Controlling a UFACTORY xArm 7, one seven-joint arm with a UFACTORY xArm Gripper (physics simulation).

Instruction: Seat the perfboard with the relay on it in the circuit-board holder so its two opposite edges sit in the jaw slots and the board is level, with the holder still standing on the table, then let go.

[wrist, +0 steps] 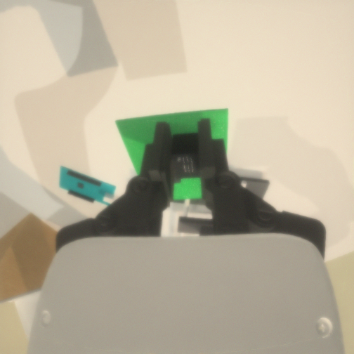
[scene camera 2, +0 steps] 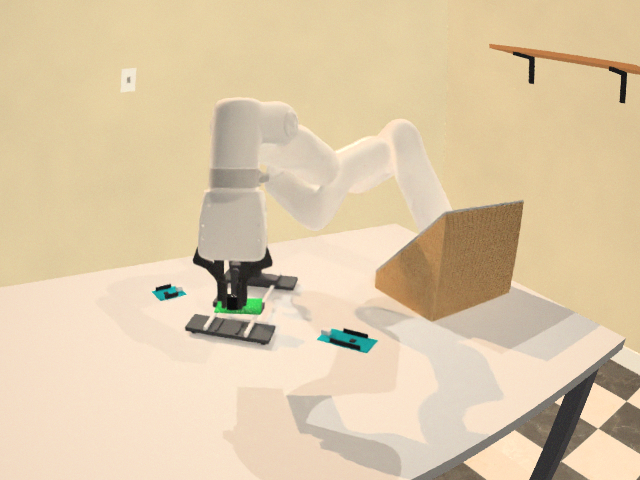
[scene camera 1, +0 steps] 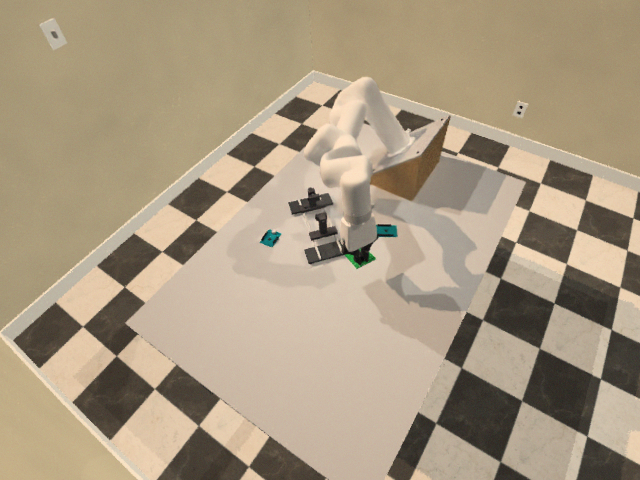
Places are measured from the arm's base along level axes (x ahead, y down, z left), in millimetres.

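Pixels of known places: gripper, fingertip midpoint: (scene camera 2: 232, 306) (scene camera 1: 361, 260); arm's base at its link origin: (scene camera 2: 444, 239) (scene camera 1: 401, 148).
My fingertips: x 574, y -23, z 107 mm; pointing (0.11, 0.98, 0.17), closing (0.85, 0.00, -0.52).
For each thing: its middle in the pictures, then the offset to it from my fingertips.
- green perfboard at the middle of its body: (scene camera 2: 238, 299) (scene camera 1: 358, 253) dx -22, dy +2, dz -21 mm
- black circuit-board holder at the middle of its body: (scene camera 2: 244, 281) (scene camera 1: 318, 217) dx -147, dy +84, dz -242 mm
My gripper (scene camera 1: 361, 256) (scene camera 2: 232, 304) (wrist: 185, 138) points down and is shut on the black relay (wrist: 186, 164). The relay is on the green perfboard (scene camera 1: 356, 264) (scene camera 2: 253, 305) (wrist: 140, 131), which hangs from the grip and looks roughly level. The black circuit-board holder (scene camera 1: 321, 252) (scene camera 2: 258, 332) (wrist: 257, 187) stands on the table, with pale rods joining its bars. In scene camera 1 the board shows at the right end of the holder's front bar. In scene camera 2 it shows behind that bar, across the rods. Fingers hide part of the board; contact with the jaw slots cannot be told.
One teal board (scene camera 1: 270, 238) (scene camera 2: 175, 293) lies left of the holder. Another teal board (scene camera 1: 387, 230) (scene camera 2: 347, 341) (wrist: 82, 186) lies to its right. The wooden wedge-shaped base (scene camera 1: 426, 162) (scene camera 2: 475, 263) (wrist: 25, 255) under the arm stands at the back right.
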